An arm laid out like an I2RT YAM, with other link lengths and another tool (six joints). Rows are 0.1 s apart.
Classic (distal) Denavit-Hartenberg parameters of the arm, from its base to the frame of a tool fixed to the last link. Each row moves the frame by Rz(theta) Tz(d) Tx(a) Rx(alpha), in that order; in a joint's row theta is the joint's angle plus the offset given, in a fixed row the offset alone. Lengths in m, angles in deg.
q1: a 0.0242  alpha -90  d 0.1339  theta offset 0
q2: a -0.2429  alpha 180  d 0  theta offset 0
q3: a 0.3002  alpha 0  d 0  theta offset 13.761
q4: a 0.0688  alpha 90  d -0.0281  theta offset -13.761
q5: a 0  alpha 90  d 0.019  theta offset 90
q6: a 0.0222  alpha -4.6  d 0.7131  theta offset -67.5
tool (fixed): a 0  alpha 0  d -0.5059  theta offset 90
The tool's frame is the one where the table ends.
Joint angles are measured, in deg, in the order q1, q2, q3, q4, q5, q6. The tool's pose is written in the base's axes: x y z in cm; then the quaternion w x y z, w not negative. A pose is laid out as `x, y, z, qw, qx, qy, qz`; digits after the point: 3 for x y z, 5 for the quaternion.
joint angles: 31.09 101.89 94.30 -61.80 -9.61 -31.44
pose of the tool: 34.240, 33.011, 15.236, 0.17768, -0.89302, 0.40798, -0.06700
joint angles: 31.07 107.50 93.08 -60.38 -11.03 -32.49
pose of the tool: 33.924, 33.406, 10.490, 0.14638, -0.90271, 0.40331, -0.03220
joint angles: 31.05 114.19 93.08 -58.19 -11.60 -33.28
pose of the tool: 34.074, 33.728, 5.627, 0.11764, -0.90861, 0.40068, -0.00694
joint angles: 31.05 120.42 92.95 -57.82 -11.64 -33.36
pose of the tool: 33.196, 33.217, 0.826, 0.07533, -0.91111, 0.40456, 0.02315
